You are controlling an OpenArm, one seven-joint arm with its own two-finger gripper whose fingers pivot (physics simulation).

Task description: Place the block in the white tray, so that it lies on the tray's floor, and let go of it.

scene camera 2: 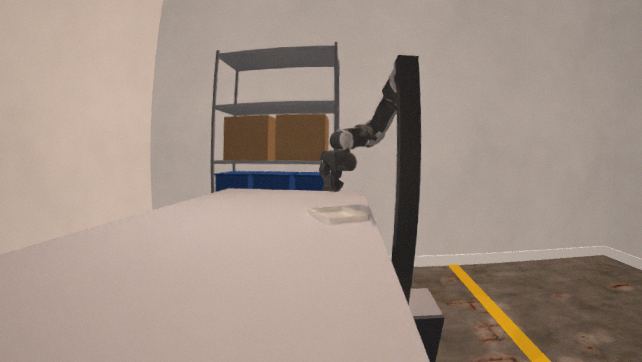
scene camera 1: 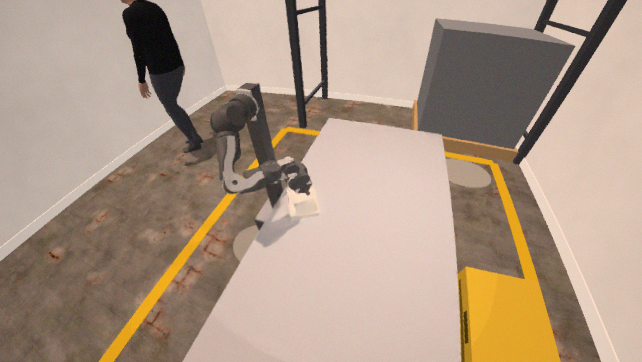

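The white tray [scene camera 1: 291, 206] [scene camera 2: 345, 220] stands on the white table near its edge, on the robot's side. My gripper [scene camera 1: 306, 191] [scene camera 2: 333, 188] points down and is shut, with no block visible between its fingers. In scene camera 1 it overlaps the tray's far part; in scene camera 2 it shows above and behind the tray, apart from it. The block cannot be made out in either view. The gripper hides part of the tray in scene camera 1, and the tray's wall hides part of its floor in scene camera 2.
The table [scene camera 1: 370, 260] [scene camera 2: 200, 280] extends well past the tray. The robot's dark column [scene camera 1: 261, 135] [scene camera 2: 407, 150] rises beside the table edge. A yellow cabinet [scene camera 1: 505, 315] stands across the table. A person [scene camera 1: 155, 45] is on the floor behind the arm. A shelf rack [scene camera 2: 215, 125] stands at the back.
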